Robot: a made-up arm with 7 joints. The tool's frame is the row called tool. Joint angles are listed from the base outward. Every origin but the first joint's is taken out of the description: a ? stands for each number. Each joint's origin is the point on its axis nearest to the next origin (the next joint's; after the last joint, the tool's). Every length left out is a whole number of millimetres.
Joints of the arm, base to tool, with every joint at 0 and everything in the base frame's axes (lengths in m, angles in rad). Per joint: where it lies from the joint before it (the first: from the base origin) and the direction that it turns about. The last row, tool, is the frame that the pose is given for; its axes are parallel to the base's.
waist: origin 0.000 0.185 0.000 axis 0 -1 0
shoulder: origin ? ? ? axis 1 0 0
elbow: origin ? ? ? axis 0 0 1
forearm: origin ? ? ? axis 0 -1 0
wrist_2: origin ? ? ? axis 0 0 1
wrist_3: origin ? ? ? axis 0 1 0
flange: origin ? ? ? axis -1 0 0
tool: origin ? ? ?
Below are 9 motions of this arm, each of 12 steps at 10 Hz.
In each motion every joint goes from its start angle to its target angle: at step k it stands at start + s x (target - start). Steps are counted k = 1, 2, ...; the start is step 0. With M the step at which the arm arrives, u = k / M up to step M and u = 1 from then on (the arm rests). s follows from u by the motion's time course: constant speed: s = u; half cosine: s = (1 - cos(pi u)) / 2; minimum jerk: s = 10 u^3 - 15 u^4 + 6 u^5.
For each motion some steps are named. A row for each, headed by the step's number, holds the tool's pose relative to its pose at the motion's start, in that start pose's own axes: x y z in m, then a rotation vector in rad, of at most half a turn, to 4 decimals.
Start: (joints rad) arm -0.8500 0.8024 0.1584 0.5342 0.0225 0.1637 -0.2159
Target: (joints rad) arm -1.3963 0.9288 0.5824 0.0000 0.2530 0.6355 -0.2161
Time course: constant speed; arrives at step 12
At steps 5, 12:
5: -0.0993 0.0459 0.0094 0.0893 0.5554 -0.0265
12: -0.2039 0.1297 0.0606 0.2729 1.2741 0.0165

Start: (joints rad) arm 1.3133 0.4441 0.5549 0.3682 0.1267 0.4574 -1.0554
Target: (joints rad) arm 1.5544 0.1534 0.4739 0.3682 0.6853 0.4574 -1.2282
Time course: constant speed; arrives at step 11
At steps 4, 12:
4: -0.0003 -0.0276 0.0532 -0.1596 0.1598 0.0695
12: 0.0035 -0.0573 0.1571 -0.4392 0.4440 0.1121

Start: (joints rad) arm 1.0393 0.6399 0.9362 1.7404 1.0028 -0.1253 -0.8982
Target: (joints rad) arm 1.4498 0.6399 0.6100 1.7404 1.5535 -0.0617 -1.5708
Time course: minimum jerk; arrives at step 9
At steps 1, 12:
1: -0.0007 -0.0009 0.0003 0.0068 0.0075 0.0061
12: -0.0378 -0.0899 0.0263 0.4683 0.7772 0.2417

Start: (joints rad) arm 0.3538 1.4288 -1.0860 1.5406 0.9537 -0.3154 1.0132
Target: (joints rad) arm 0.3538 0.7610 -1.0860 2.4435 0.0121 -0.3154 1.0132
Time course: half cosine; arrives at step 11
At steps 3, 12:
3: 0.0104 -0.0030 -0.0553 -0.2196 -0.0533 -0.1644
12: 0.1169 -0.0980 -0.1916 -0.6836 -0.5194 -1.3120

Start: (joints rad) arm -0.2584 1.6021 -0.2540 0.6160 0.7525 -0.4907 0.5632
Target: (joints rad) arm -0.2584 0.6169 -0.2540 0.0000 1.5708 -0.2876 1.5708
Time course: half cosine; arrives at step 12
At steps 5, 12:
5: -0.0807 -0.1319 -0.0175 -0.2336 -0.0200 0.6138
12: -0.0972 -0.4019 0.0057 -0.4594 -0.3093 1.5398

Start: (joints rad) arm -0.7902 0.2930 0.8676 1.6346 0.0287 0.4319 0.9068
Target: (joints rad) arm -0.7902 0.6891 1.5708 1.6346 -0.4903 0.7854 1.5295
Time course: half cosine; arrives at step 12
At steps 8, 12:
8: 0.0746 0.0854 0.1070 0.2933 0.1664 -0.0049
12: 0.0992 0.0972 0.1458 0.3916 0.1393 0.0567

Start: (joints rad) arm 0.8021 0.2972 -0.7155 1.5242 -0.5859 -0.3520 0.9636
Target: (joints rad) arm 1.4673 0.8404 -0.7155 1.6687 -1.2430 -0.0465 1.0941
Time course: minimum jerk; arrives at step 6
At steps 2, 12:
2: -0.0192 0.0303 0.0470 -0.0518 0.2921 -0.1329
12: -0.0030 0.1240 0.2432 0.0162 1.4762 -0.4303

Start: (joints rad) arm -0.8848 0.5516 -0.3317 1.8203 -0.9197 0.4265 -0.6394
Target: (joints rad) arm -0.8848 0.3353 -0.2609 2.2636 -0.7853 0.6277 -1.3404
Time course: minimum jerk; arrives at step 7
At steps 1, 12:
1: 0.0019 0.0012 -0.0004 0.0234 0.0065 0.0092
12: 0.0624 0.0661 -0.0071 0.9619 0.4147 0.2940

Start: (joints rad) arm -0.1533 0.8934 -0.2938 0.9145 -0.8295 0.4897 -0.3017
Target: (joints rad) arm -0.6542 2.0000 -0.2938 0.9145 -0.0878 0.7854 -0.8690
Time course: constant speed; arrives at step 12
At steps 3, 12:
3: -0.0947 0.0260 -0.0171 0.1382 0.1743 -0.1639
12: -0.2137 0.2539 -0.0605 0.7908 0.4227 -0.6619

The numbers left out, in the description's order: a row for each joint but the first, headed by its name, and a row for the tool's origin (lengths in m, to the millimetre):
shoulder: 0.000 0.000 0.000
elbow: 0.000 0.000 -0.279
forearm: 0.000 0.000 0.000
wrist_2: 0.000 0.000 -0.186
wrist_3: 0.000 0.000 0.000
flange: 0.000 0.000 0.000
tool: 0.000 0.000 0.000

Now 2 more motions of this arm.
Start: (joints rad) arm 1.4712 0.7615 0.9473 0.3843 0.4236 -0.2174 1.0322
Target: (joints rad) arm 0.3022 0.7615 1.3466 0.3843 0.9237 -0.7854 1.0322
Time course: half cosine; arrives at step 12
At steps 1, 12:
1: -0.0012 0.0020 0.0057 0.0102 0.0012 -0.0071
12: 0.1284 0.0568 0.3043 0.4569 0.0975 -0.7756

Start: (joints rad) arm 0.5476 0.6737 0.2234 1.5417 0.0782 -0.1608 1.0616
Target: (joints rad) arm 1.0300 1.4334 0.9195 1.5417 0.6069 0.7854 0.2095
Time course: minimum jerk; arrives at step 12
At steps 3, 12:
3: 0.0133 0.0321 0.0252 0.1866 0.0327 0.0154
12: 0.2411 0.1138 0.2704 1.6010 -0.1934 0.1472

